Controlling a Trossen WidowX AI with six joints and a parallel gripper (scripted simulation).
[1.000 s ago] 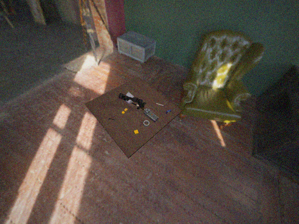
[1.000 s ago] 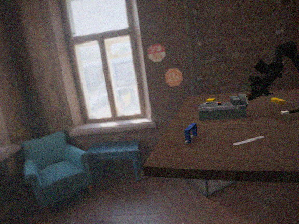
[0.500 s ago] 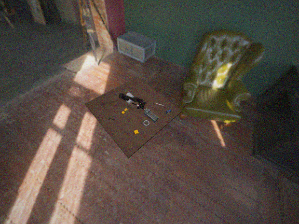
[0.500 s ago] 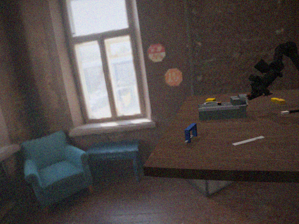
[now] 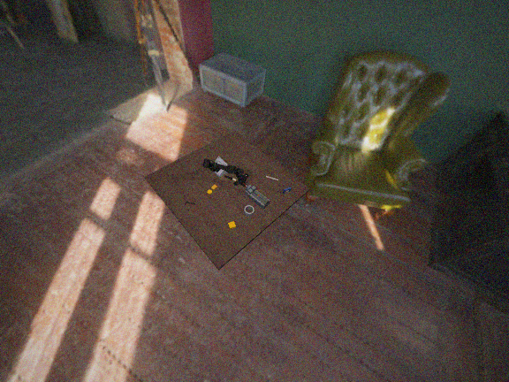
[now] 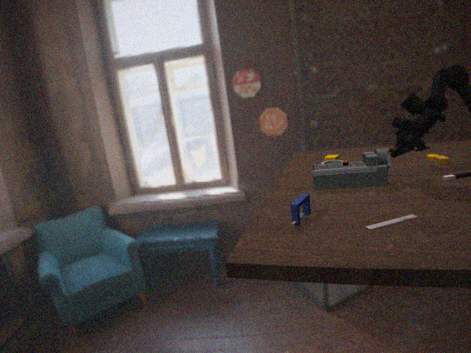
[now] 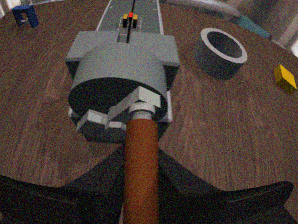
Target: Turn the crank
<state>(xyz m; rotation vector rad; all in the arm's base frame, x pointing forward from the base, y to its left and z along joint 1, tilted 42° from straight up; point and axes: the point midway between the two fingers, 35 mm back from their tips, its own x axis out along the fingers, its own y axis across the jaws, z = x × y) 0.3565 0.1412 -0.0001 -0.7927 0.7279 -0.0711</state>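
My gripper tip is now 160 mm short of the red pointer, 50 mm to the right of it and 10 mm above it. Also, from my gripper tip: yellow block: 270 mm ahead, 330 mm to the right, 80 mm below; then white strip: 10 mm ahead, 380 mm to the left, 90 mm below; then crank handle: 20 mm behind, 20 mm above.
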